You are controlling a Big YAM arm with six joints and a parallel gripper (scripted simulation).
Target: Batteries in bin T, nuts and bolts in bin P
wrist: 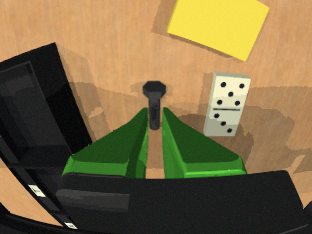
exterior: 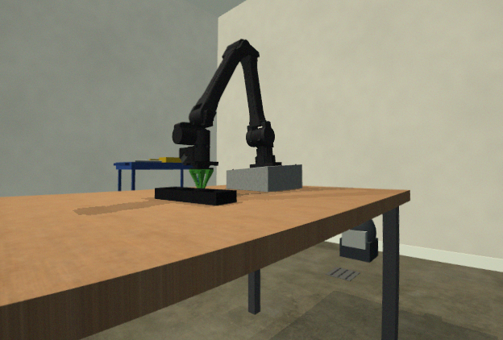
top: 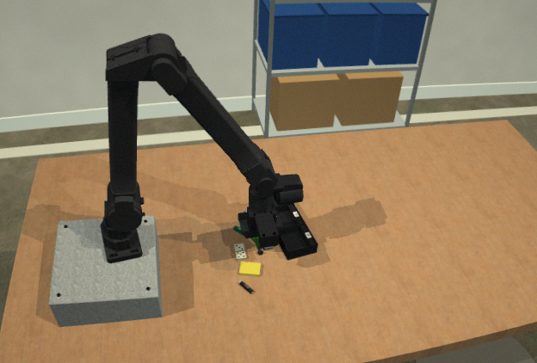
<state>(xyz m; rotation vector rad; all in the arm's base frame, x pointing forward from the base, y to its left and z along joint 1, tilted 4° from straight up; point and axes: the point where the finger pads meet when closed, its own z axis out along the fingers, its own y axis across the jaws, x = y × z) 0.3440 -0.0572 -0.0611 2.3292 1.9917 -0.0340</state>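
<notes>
The dark bolt lies 2 cm below my hand and 1 cm to the right of it. Round my hand: yellow block (6 cm to the right, 5 cm behind, 2 cm below); then white domino (5 cm behind, 2 cm below, 1 cm to the left); then green battery (7 cm to the left, 2 cm below, 2 cm behind).
</notes>
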